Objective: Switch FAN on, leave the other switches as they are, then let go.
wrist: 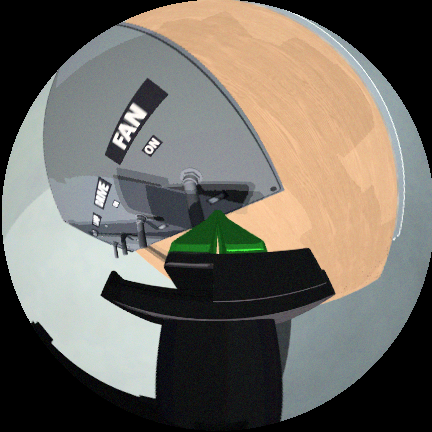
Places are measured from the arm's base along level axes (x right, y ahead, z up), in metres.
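Pixels of known places: gripper, between the fingertips: (217, 214).
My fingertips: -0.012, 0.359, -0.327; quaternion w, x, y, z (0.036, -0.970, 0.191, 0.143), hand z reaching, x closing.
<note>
Behind a point stands the place of what it marks, as x, y, z.
The grey switch panel (200, 115) @(0.016, 0.445, -0.311) fills the upper left of the wrist view. The FAN label (130, 122) @(-0.030, 0.468, -0.294) and a small ON label (152, 146) @(-0.030, 0.443, -0.306) are on it. The FAN switch (192, 192) @(-0.015, 0.394, -0.309) is a metal toggle lever on a round collar below the ON label. Its lever points down in the view, toward my fingers, and its lower end is dark and partly hidden behind the green fingertips. My gripper (217, 214) @(-0.012, 0.359, -0.327) is shut with nothing between its fingers, its tips right by the lever's end. Whether they touch it I cannot tell.
The DRIVE label (101, 193) @(-0.146, 0.442, -0.294) and its toggle lever (141, 232) @(-0.130, 0.363, -0.307) are left of the FAN switch. More small levers (124, 244) @(-0.247, 0.336, -0.309) stand further left along the panel. A wooden table top (320, 130) @(0.143, 0.410, -0.422) extends to the right. A screw (273, 189) @(0.048, 0.361, -0.356) marks the panel's near corner.
</note>
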